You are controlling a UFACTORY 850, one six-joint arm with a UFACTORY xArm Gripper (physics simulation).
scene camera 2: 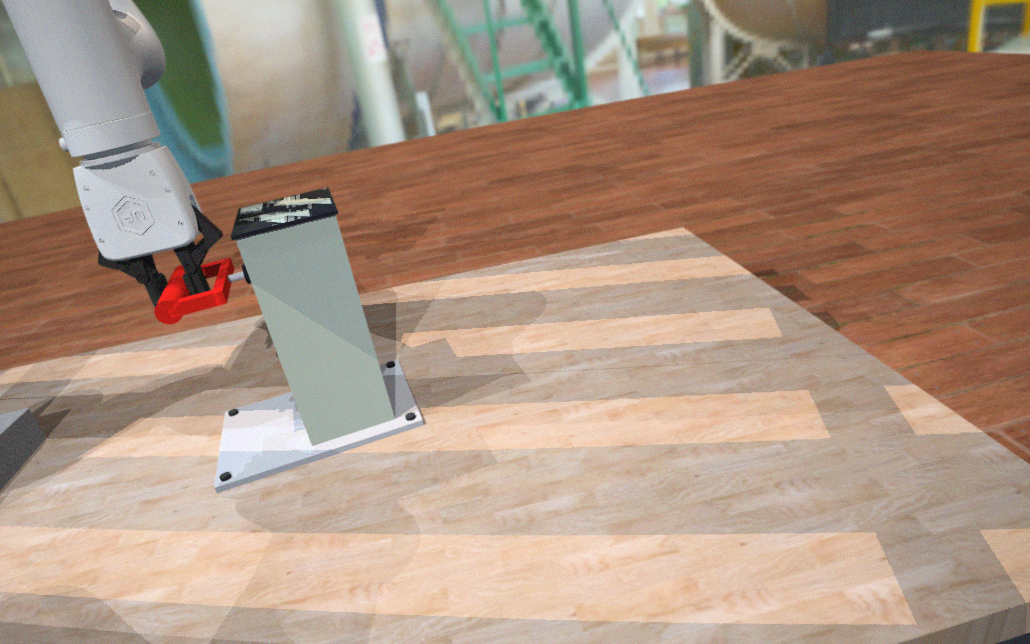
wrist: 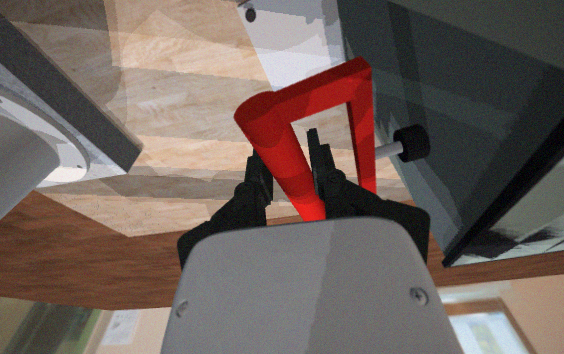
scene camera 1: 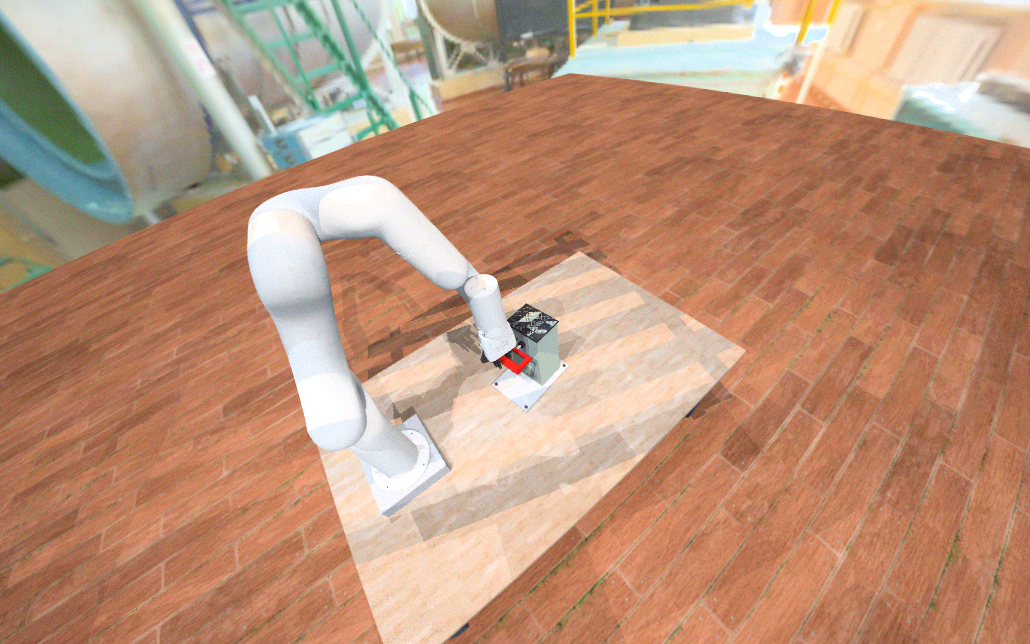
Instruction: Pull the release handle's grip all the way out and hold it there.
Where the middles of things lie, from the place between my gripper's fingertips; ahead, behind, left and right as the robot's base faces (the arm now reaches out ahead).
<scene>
My hand is 180 mm above the white base plate (scene camera 2: 259,440), 90 mm short of it and 20 mm to the right of it.
</scene>
